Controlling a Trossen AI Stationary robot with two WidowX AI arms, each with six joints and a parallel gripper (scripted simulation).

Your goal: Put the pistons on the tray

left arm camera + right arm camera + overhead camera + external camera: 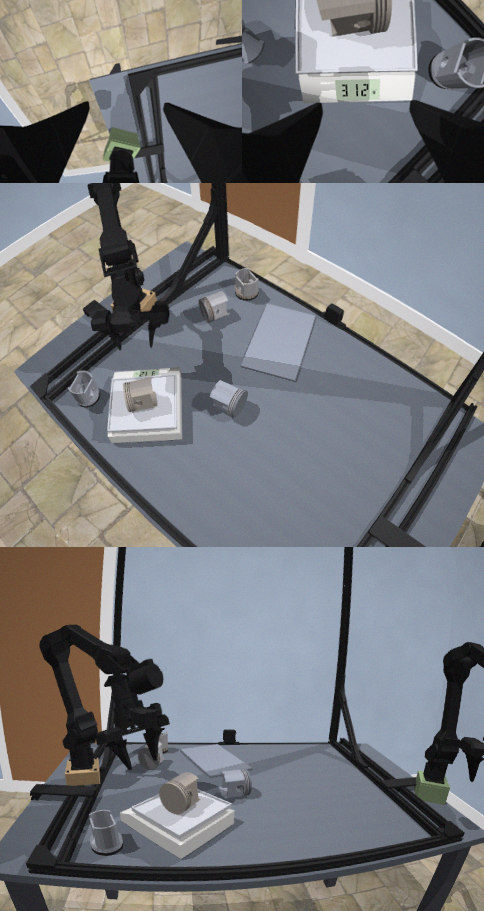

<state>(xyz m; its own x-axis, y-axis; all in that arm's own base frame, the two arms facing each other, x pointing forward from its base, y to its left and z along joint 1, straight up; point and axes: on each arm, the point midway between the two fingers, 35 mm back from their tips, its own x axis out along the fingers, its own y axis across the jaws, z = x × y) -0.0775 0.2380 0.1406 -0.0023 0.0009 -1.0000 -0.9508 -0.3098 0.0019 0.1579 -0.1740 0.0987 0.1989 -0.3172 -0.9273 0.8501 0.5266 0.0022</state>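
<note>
The tan piston is 110 mm to the left of my right hand, 70 mm below it and 70 mm ahead of it. Round my right hand: flat steel tray: 350 mm behind, 160 mm to the left, 150 mm below.
</note>
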